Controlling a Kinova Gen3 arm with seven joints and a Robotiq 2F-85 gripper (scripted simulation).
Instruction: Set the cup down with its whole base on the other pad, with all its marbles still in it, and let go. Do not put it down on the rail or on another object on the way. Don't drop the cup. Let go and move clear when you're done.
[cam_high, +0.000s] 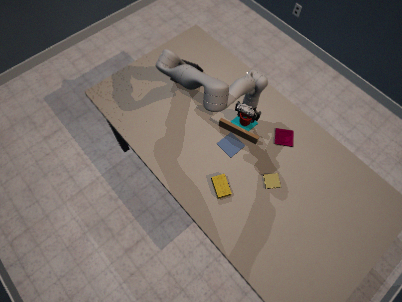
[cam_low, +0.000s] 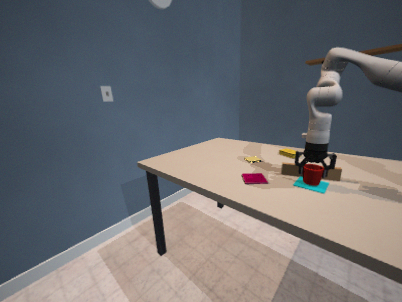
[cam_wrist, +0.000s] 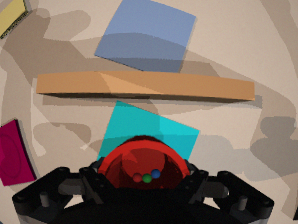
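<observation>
My gripper is now 60 mm above the teal pad. From my hand the other things lie so: wooden rail 80 mm to the right, 30 mm below, 20 mm ahead; blue pad 160 mm to the right, 60 mm below, 50 mm ahead; red cup 20 mm below.
</observation>
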